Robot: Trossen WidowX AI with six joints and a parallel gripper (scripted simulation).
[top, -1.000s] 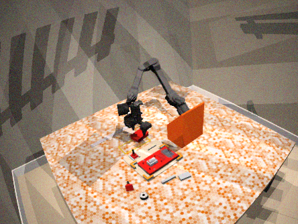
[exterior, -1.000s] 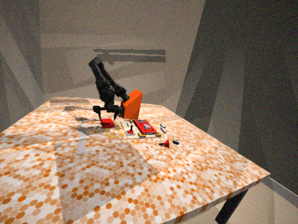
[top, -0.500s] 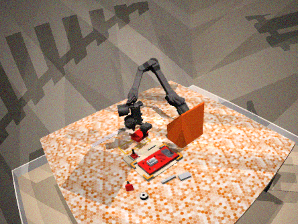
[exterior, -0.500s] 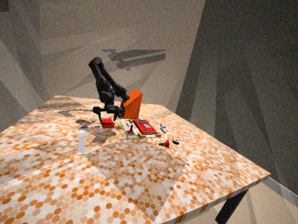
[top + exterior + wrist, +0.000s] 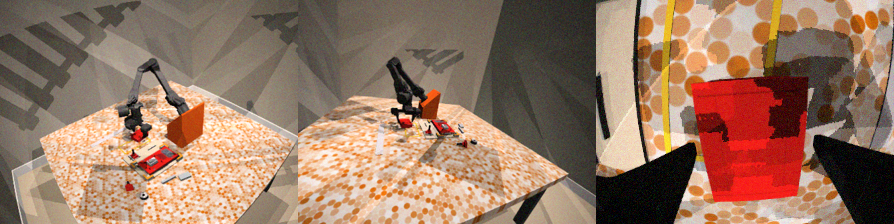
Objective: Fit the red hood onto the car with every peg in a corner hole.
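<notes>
Right now the red hood is right at my gripper tip. Also, from my gripper tip: grey engine block (6 cm ahead, 27 cm to the left, 1 cm above); then dark wheel (20 cm ahead, 43 cm to the left, 1 cm below); then white strip (16 cm ahead, 12 cm to the right, 2 cm below).
</notes>
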